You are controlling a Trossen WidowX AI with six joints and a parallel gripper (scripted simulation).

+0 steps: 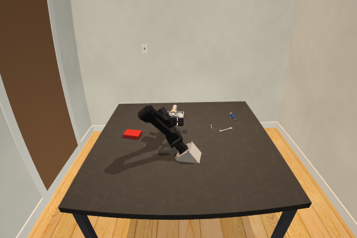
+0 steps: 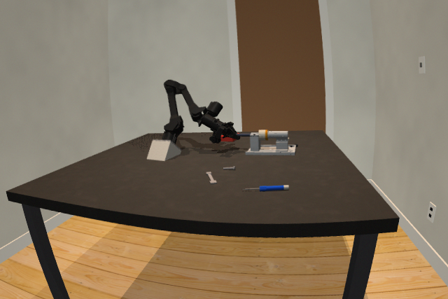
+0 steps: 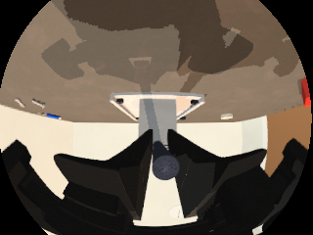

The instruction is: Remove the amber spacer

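The dark shaft is 7 cm ahead of my hand and 2 cm to the right of it. Round my hand: red block: 3 cm behind, 30 cm to the left, 6 cm below; then shaft fixture: 19 cm ahead, 4 cm to the right, 3 cm below; then amber spacer: 16 cm ahead, 3 cm to the right.
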